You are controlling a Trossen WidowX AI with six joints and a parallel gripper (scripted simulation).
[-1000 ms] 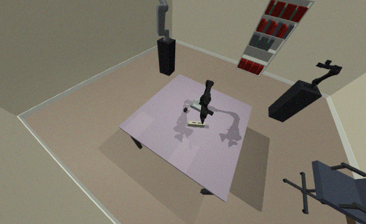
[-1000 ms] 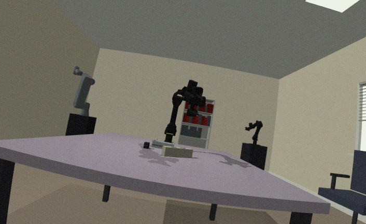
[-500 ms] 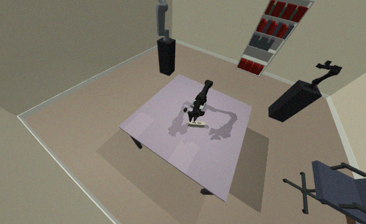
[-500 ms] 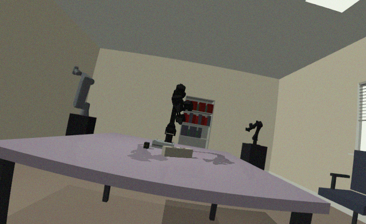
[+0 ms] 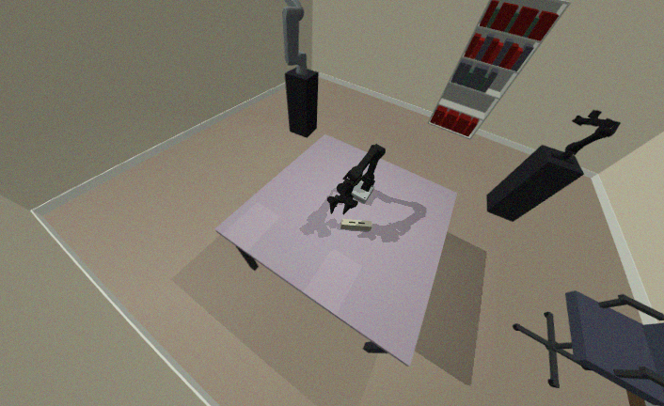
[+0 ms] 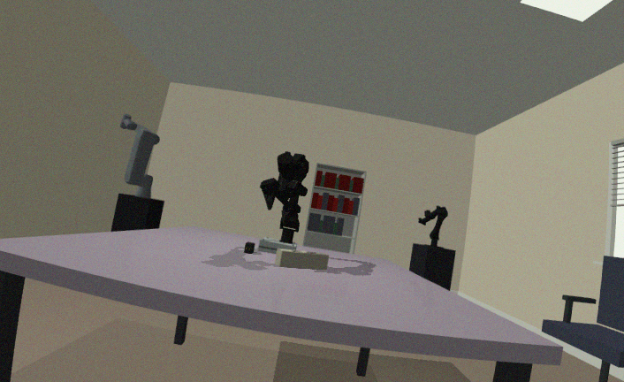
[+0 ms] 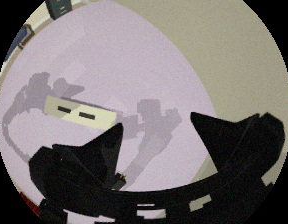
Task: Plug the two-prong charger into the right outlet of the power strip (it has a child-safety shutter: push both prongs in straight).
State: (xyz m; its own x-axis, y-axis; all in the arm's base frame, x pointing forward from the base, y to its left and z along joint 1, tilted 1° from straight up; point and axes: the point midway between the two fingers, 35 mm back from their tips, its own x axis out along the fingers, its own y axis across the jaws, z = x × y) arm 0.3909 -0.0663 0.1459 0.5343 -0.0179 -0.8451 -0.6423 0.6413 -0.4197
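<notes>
The two-prong charger lies 20 cm behind my gripper tip, 9 cm to the right of it and 15 cm below it.
</notes>
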